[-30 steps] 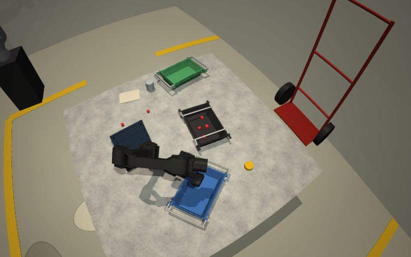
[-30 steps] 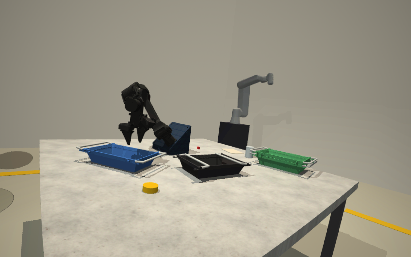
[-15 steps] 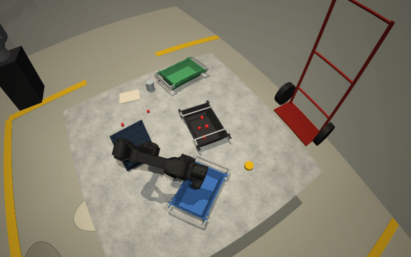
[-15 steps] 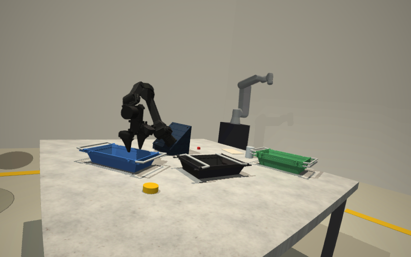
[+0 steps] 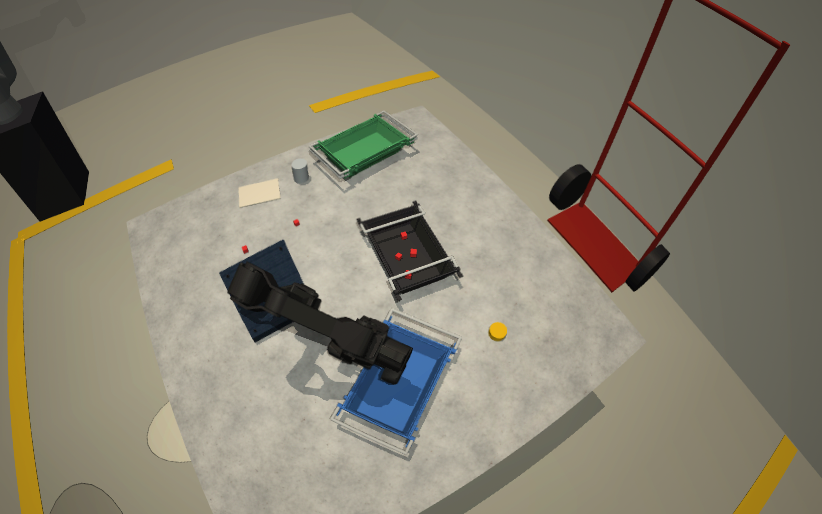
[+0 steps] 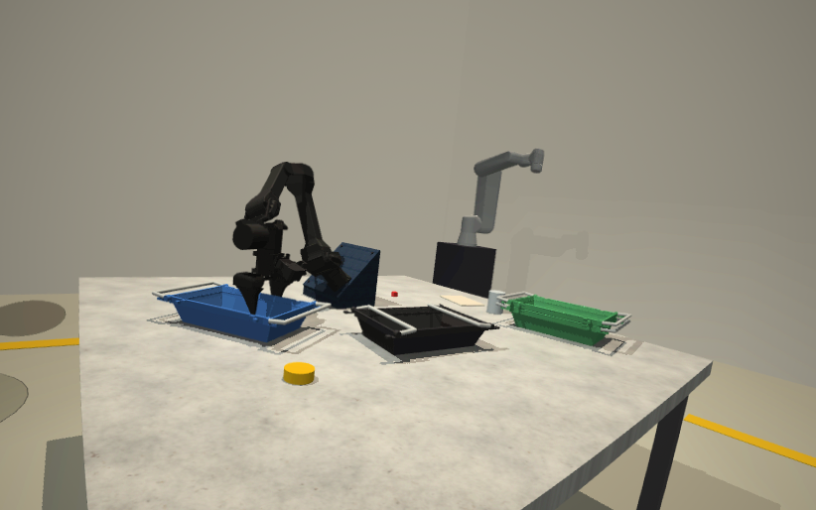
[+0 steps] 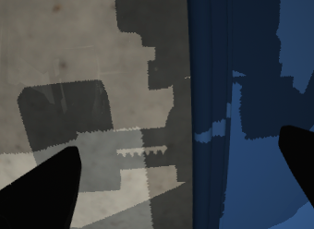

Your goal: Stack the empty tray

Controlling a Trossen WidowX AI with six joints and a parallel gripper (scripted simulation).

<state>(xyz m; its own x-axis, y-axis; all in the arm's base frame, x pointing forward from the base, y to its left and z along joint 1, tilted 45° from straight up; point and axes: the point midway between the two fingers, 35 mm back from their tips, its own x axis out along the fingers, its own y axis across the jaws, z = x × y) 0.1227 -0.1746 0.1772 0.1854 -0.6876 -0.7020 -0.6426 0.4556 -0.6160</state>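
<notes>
Now: the blue tray 6 cm to the right of my gripper tip, 6 cm ahead of it and 3 cm above it. Round my gripper tip: beige card (74 cm to the left, 12 cm behind, 1 cm below); then grey cylinder (75 cm to the left, 4 cm ahead, 2 cm above); then yellow disc (37 cm ahead, 3 cm to the right, 1 cm below).
</notes>
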